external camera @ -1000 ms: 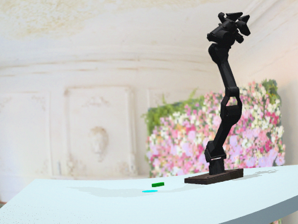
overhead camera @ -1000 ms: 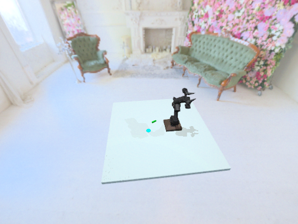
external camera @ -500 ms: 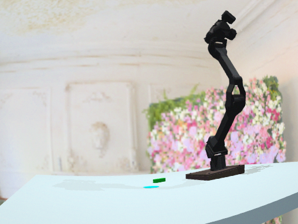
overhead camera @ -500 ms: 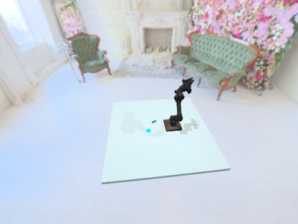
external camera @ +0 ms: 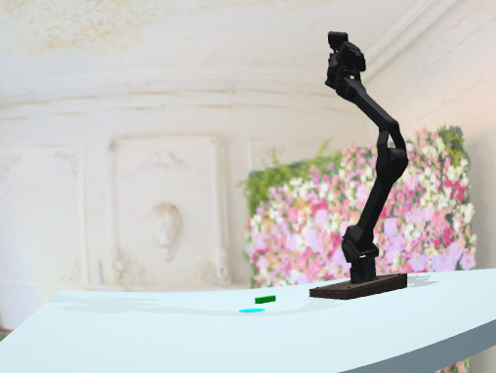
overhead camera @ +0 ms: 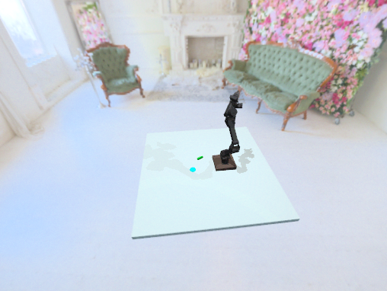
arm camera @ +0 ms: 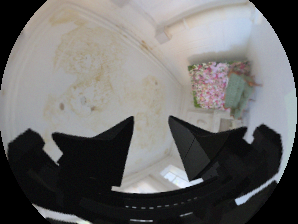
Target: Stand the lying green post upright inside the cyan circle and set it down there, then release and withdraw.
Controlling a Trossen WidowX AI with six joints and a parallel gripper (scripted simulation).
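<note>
Now: the green post 30 cm ahead of my gripper tip, 2 cm to the left of it and 74 cm below it. Also, from my gripper tip: cyan circle: 36 cm ahead, 19 cm to the left, 75 cm below.
</note>
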